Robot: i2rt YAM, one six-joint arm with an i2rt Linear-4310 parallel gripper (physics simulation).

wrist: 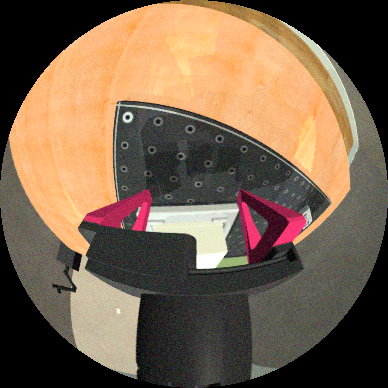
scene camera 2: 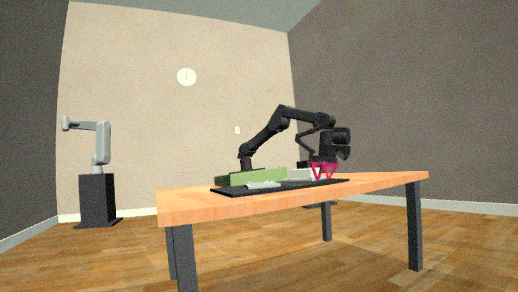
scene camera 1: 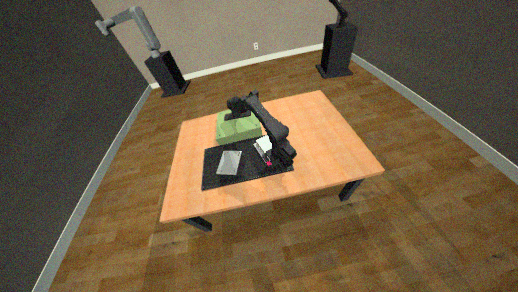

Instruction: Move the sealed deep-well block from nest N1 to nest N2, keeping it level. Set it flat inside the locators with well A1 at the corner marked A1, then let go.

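Places are measured from the arm's base along level axes (x back, y right, z up), in centimetres.
Pixels of known places: gripper, fingertip midpoint: (wrist: 194, 193) (scene camera 2: 323, 179) (scene camera 1: 275, 161); arm's base, link origin: (scene camera 2: 247, 171) (scene camera 1: 237, 115).
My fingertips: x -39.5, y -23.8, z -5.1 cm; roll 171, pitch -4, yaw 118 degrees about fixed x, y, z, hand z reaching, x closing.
Ahead of a thing's pixels: the offset from my fingertips to its top centre. Level surfaces: height alone.
The sealed deep-well block @(dx +9.5, dy +3.9, dz +5.1 cm) (scene camera 1: 262, 144) (scene camera 2: 300, 174) (wrist: 192, 237) is a white, cream-topped box. It sits in a pale nest @(dx +9.4, dy +3.9, dz +1.5 cm) (wrist: 192, 210) on the right part of the black board and looks level. A second, flat pale nest @(dx +2.4, dy +27.2, dz +1.5 cm) (scene camera 1: 229, 163) (scene camera 2: 263, 185) lies to its left on the board, with no block on it. Nest labels and well A1 cannot be read. My gripper (scene camera 1: 269, 163) (scene camera 2: 323, 178) (wrist: 194, 193) is open, pointing down, its pink fingertips low over the board at the block's front end. In the wrist view the fingers stand apart, left and right of the block; the gripper body hides part of it.
The black perforated board (scene camera 1: 211, 180) (scene camera 2: 222, 191) (wrist: 165, 135) lies on the wooden table @(dz -1.6 cm) (scene camera 1: 332, 145) (scene camera 2: 182, 203) (wrist: 75, 125). A green base block (scene camera 1: 239, 134) (scene camera 2: 260, 177) under the arm stands directly behind the board. Two other arms on pedestals stand away from the table, near the walls.
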